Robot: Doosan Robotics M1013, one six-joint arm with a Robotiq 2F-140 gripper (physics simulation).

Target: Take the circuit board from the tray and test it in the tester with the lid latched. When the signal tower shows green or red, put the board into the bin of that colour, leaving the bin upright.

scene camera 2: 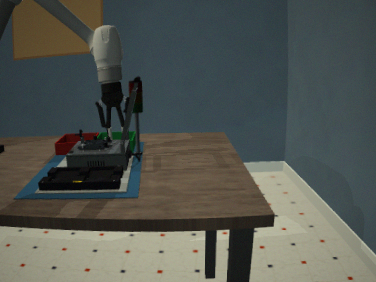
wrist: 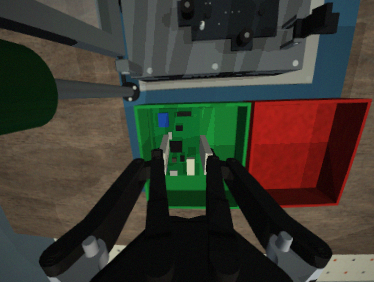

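Note:
The green circuit board is inside the green bin, with a blue part at its far end. My gripper reaches down into this bin, its two pads pressed against the board's left and right edges. It is shut on the board. The red bin stands empty and upright right beside the green one. The grey tester has its lid raised. The black tray lies in front of it. In the scene view the board is hidden.
The signal tower stands by the tester's right corner, close to my fingers; its pole and dark green lamp show in the wrist view. All sit on a blue mat on a wooden table.

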